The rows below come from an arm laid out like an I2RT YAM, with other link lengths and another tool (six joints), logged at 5 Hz.
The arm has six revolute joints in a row. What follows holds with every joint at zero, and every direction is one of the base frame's. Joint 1 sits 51.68 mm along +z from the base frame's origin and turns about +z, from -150.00 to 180.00 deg. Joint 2 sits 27.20 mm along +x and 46.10 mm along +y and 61.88 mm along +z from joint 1 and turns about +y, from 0.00 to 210.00 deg. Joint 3 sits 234.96 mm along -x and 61.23 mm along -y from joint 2 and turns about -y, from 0.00 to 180.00 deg. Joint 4 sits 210.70 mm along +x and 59.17 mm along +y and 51.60 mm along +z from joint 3 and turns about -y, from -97.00 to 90.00 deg. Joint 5 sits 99.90 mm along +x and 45.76 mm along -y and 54.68 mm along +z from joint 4 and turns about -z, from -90.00 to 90.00 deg. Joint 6 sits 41.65 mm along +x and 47.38 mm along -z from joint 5 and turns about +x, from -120.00 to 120.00 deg. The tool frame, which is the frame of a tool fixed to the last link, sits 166.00 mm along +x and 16.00 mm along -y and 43.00 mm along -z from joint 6; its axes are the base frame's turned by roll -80.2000, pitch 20.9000 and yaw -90.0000 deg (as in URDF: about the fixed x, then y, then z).
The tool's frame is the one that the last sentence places.
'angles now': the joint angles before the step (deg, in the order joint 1, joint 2, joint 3, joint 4, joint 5, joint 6). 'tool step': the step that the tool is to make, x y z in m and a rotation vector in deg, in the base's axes. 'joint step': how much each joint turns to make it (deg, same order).
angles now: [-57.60, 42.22, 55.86, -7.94, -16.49, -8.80]
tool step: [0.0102, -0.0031, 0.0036, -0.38, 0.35, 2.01]
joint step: [-0.06, 2.59, 1.32, 1.32, -2.11, -0.30]
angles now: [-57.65, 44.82, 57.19, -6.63, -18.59, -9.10]
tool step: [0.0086, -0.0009, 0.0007, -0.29, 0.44, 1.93]
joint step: [0.01, 1.76, 0.66, 0.99, -1.97, -0.35]
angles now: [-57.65, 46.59, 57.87, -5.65, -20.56, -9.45]
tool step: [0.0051, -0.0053, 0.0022, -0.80, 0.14, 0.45]
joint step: [0.01, 1.75, 0.30, 1.86, -0.49, -0.53]
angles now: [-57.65, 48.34, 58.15, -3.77, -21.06, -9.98]
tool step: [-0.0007, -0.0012, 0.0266, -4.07, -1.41, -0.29]
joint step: [0.00, 0.84, 1.90, 2.74, 0.15, -1.09]
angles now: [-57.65, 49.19, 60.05, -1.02, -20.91, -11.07]
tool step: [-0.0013, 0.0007, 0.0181, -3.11, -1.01, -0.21]
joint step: [0.00, 0.26, 0.82, 2.29, 0.05, -0.90]
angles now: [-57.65, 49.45, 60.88, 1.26, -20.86, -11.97]
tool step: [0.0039, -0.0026, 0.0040, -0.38, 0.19, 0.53]
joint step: [-0.02, 1.46, 1.31, 0.28, -0.61, -0.25]
